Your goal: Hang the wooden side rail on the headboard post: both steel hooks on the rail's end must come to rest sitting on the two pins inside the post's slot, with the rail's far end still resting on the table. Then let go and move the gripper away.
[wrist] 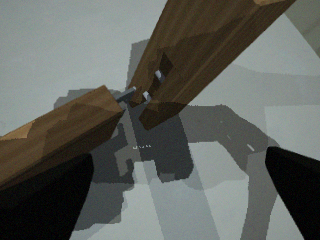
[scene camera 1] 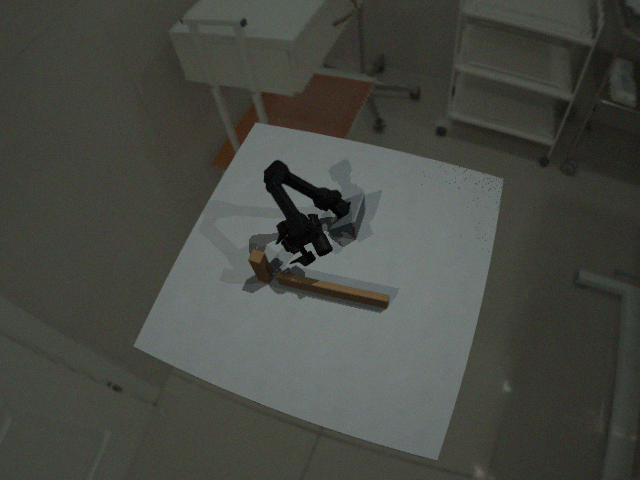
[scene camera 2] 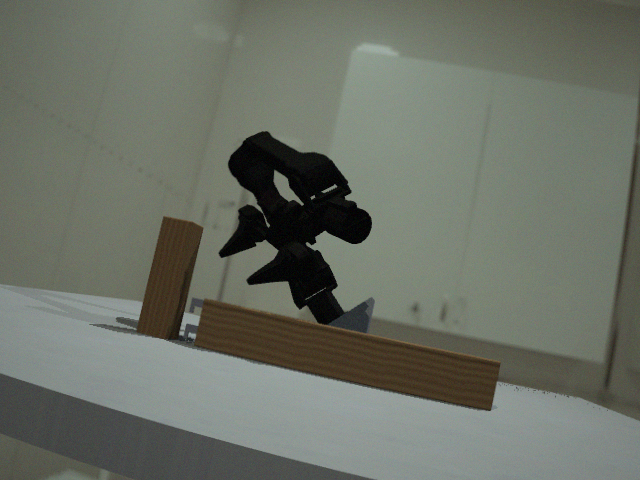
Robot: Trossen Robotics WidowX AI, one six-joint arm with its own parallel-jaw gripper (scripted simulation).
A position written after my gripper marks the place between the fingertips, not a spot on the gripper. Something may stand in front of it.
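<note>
Wooden side rail [scene camera 2: 428, 372], also in scene camera 1 [scene camera 1: 363, 296]. Wooden headboard post [scene camera 2: 167, 289], also in the wrist view [wrist: 185, 53]. My gripper [scene camera 2: 233, 268] open, holding nothing; also in scene camera 1 [scene camera 1: 283, 253] and the wrist view [wrist: 179, 159].
</note>
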